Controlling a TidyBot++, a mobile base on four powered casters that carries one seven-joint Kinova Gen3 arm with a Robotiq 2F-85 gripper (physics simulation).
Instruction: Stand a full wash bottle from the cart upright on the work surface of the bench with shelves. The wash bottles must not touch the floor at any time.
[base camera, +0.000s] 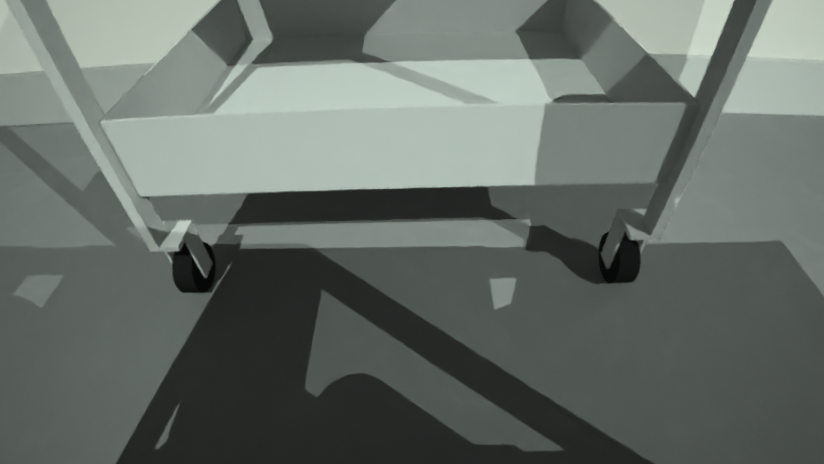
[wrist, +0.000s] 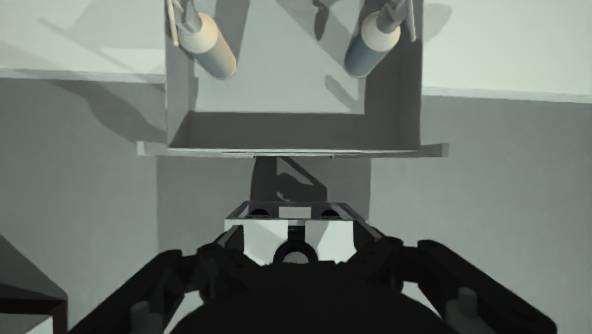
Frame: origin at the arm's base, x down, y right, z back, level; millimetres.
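Seen in the pictures: gripper, fingertip midpoint: (wrist: 298, 234).
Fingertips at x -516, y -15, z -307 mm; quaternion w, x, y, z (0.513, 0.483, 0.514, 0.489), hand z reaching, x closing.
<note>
Offsets run from my fingertips to a thing's top centre. "pt": to the spot under its first point.
Two wash bottles stand in the top tray of the cart (base camera: 345, 151) (wrist: 295, 132). In the wrist view, looking down, the left bottle @[pt dx +169, dy -130, dz -220 mm] (wrist: 215, 55) is near the tray's left wall and the right bottle @[pt dx +159, dy +111, dz -227 mm] (wrist: 369, 52) near its right wall. Both have a grey-blue body, pale shoulder and grey cap with a thin spout; their tops are partly cut off by the upper edge. My gripper (wrist: 298, 234) is open and empty, below the tray's front wall in the wrist view and apart from both bottles. The bench with shelves cannot be made out for certain.
In the base camera view, the cart's lowest tray and two front casters (base camera: 193, 268) (base camera: 619, 257) are straight ahead, with a wall behind. My white base (wrist: 327, 240) shows between the fingers in the wrist view. A dark-edged object (wrist: 30, 280) is at the lower left.
</note>
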